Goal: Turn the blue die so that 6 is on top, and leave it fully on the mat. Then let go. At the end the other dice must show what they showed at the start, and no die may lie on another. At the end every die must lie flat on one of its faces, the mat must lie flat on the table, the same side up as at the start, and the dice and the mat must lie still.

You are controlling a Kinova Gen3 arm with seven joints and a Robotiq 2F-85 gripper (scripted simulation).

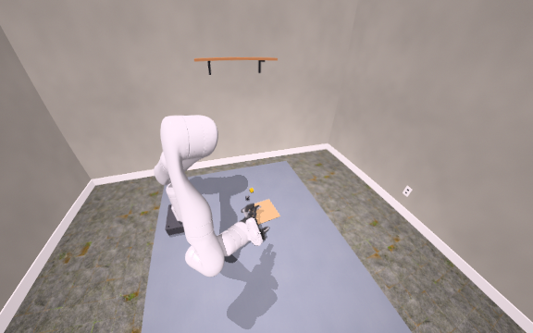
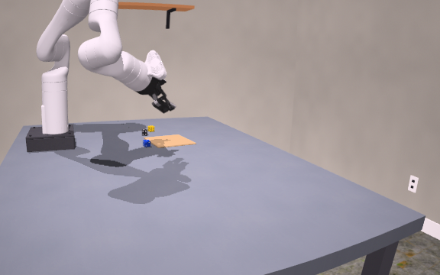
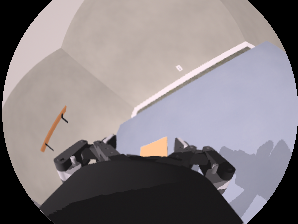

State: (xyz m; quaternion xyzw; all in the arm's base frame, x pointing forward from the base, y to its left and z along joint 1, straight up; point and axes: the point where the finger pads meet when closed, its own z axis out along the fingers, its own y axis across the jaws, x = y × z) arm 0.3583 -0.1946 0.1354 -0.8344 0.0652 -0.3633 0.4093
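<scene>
My gripper is now 4 cm past the blue die, 13 cm to the right of it and 18 cm above it. Round my hand: black die (2 cm behind, 29 cm to the left, 18 cm below); mat (5 cm ahead, 18 cm to the left, 18 cm below); yellow die (1 cm ahead, 36 cm to the left, 18 cm below).
</scene>
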